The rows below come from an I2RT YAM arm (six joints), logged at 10 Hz.
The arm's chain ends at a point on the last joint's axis. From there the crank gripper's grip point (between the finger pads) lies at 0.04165 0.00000 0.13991 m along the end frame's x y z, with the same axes.
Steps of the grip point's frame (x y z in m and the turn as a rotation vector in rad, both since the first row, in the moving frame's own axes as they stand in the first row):
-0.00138, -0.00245, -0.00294, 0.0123, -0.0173, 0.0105
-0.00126, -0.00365, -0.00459, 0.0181, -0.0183, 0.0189
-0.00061, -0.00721, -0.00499, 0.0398, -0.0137, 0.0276
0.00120, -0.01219, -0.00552, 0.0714, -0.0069, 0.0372
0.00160, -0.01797, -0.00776, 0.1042, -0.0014, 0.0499
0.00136, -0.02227, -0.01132, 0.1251, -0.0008, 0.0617
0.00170, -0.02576, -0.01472, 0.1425, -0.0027, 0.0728
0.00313, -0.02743, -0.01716, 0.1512, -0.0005, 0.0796
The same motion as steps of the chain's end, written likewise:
0.00104, -0.00115, -0.00363, 0.0123, -0.0173, 0.0105
0.00129, -0.00187, -0.00531, 0.0181, -0.0183, 0.0189
0.00125, -0.00276, -0.00546, 0.0398, -0.0137, 0.0276
0.00201, -0.00373, -0.00550, 0.0714, -0.0069, 0.0372
0.00148, -0.00549, -0.00717, 0.1042, -0.0014, 0.0499
0.00101, -0.00738, -0.01042, 0.1251, -0.0008, 0.0617
0.00146, -0.00891, -0.01363, 0.1425, -0.0027, 0.0728
0.00249, -0.00967, -0.01584, 0.1512, -0.0005, 0.0796

